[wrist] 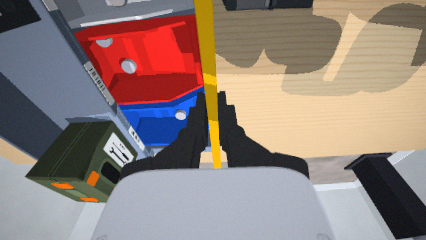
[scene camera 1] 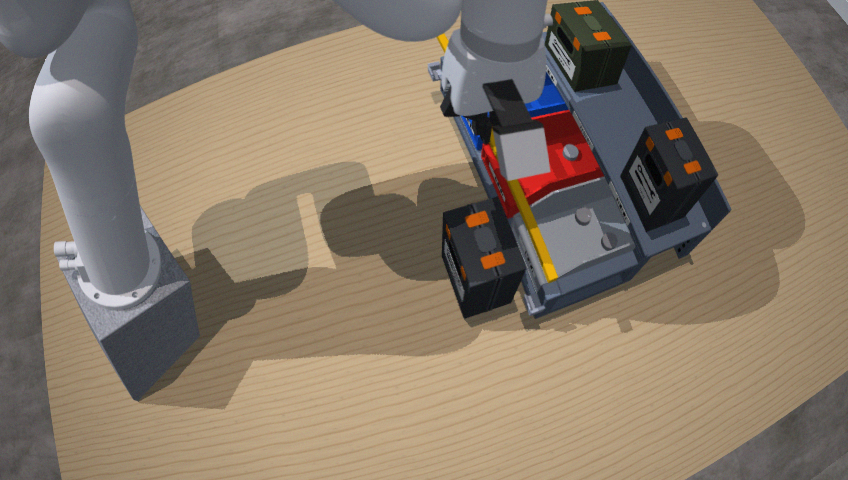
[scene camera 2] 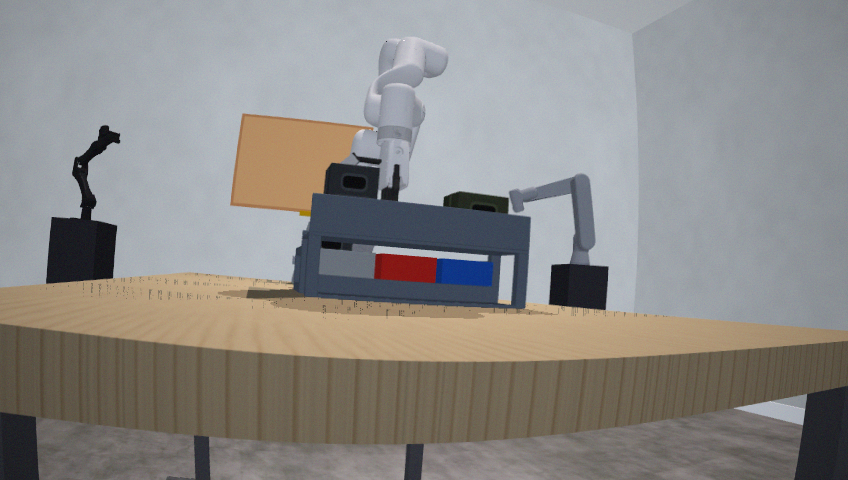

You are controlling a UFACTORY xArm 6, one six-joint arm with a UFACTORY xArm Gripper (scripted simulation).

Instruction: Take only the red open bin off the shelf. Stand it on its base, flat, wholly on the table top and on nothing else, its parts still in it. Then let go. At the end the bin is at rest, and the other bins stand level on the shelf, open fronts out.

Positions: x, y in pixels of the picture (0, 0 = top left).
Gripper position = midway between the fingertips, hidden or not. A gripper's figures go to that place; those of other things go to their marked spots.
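A blue bin [scene camera 1: 550, 95] is 89 cm from the lens, and there's a red bin [scene camera 1: 561, 129] at 83 cm from the lens. The gripper [scene camera 1: 488, 132] is 66 cm from the lens.
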